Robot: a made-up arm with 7 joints. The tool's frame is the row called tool.
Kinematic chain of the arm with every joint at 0, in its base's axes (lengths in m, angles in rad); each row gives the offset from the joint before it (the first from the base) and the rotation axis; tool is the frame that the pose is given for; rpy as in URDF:
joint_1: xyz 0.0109 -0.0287 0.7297 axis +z
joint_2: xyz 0.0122 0.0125 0.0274 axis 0 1 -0.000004
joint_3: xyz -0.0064 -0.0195 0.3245 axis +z
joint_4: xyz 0.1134 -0.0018 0.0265 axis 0 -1 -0.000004
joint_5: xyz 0.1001 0.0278 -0.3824 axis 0 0.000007 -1
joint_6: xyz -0.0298 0.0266 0.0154 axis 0 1 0.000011
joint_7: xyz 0.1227 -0.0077 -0.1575 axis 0 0.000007 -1
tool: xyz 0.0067 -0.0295 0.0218 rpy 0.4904 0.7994 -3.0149
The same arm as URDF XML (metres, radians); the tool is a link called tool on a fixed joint. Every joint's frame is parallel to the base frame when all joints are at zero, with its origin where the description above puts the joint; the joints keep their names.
<robot name="arm">
<joint name="tool_joint" type="fixed"><parent link="link7"/><child link="tool"/><origin xyz="0.0067 -0.0295 0.0218" rpy="0.4904 0.7994 -3.0149"/></joint>
<joint name="joint_7" type="continuous"><parent link="link6"/><child link="link7"/><origin xyz="0.1227 -0.0077 -0.1575" rpy="0 0 0"/><axis xyz="0 0 -1"/></joint>
<joint name="joint_6" type="continuous"><parent link="link5"/><child link="link6"/><origin xyz="-0.0298 0.0266 0.0154" rpy="0 0 0"/><axis xyz="0 1 0"/></joint>
<joint name="joint_5" type="continuous"><parent link="link4"/><child link="link5"/><origin xyz="0.1001 0.0278 -0.3824" rpy="0 0 0"/><axis xyz="0 0 -1"/></joint>
<joint name="joint_4" type="continuous"><parent link="link3"/><child link="link4"/><origin xyz="0.1134 -0.0018 0.0265" rpy="0 0 0"/><axis xyz="0 -1 0"/></joint>
<joint name="joint_3" type="continuous"><parent link="link2"/><child link="link3"/><origin xyz="-0.0064 -0.0195 0.3245" rpy="0 0 0"/><axis xyz="0 0 1"/></joint>
<joint name="joint_2" type="continuous"><parent link="link1"/><child link="link2"/><origin xyz="0.0122 0.0125 0.0274" rpy="0 0 0"/><axis xyz="0 1 0"/></joint>
<joint name="joint_1" type="continuous"><parent link="base_link"/><child link="link1"/><origin xyz="0.0109 -0.0287 0.7297" rpy="0 0 0"/><axis xyz="0 0 1"/></joint>
<link name="base_link"/>
<link name="link1"/>
<link name="link2"/>
<link name="link3"/>
<link name="link4"/>
<link name="link5"/>
<link name="link6"/>
<link name="link7"/>
<link name="tool"/>
</robot>

